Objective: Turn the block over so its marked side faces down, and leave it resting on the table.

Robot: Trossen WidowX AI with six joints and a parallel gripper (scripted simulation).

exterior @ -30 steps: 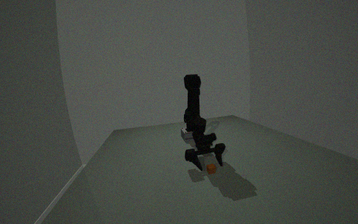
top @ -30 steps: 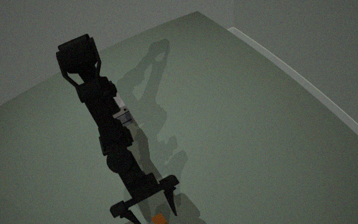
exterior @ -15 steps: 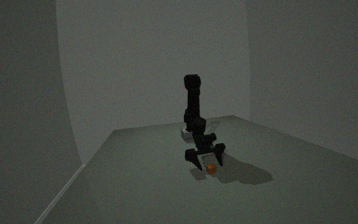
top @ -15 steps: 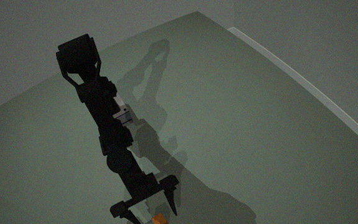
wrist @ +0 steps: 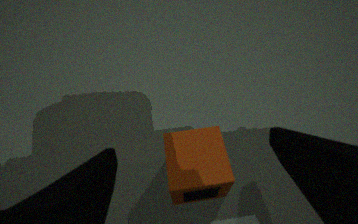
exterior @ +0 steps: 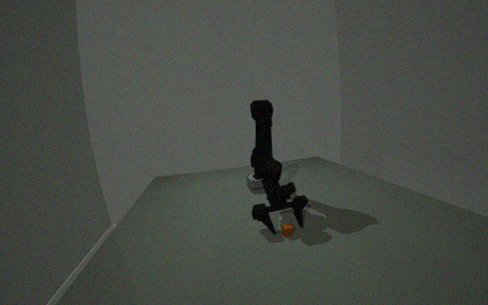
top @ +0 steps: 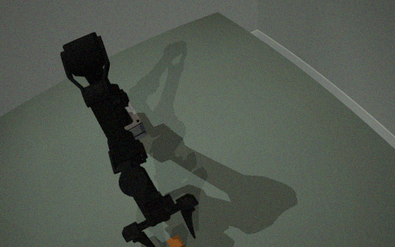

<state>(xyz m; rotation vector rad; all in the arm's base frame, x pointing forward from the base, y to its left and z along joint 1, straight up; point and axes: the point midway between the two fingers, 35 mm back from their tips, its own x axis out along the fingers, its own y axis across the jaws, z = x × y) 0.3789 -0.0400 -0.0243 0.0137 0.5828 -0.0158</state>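
Right now my gripper tip is 2 cm past the orange block.
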